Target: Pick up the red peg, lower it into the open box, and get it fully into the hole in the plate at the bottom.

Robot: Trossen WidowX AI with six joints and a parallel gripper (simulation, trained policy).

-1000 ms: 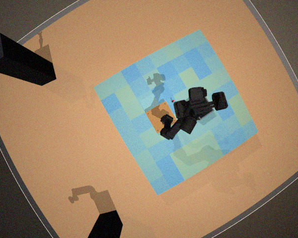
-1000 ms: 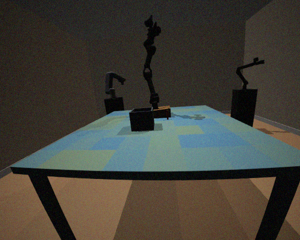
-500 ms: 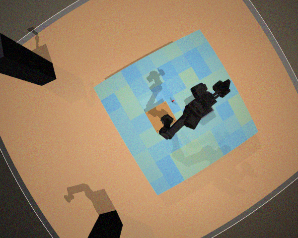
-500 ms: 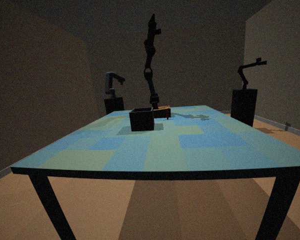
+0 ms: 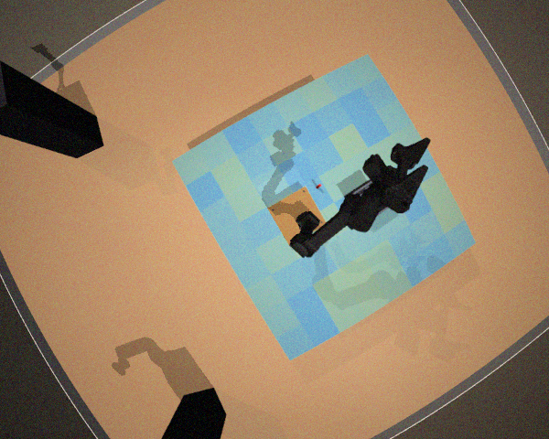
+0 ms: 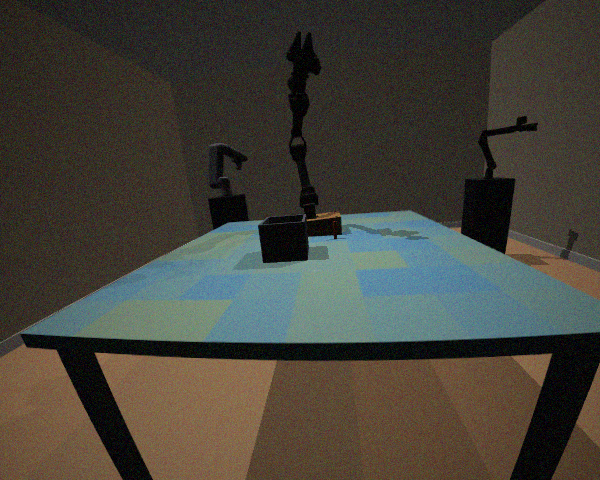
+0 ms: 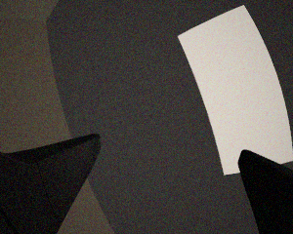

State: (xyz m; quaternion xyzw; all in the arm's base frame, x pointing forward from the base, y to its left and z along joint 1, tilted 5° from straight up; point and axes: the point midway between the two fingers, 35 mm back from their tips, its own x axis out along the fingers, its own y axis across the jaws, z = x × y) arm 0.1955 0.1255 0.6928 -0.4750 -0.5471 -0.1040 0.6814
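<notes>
My gripper tip is 60 mm past the red peg, 60 mm to the right of it and 770 mm above it. Round my gripper tip: light grey plate: 160 mm ahead, 90 mm to the right, 760 mm below.
</notes>
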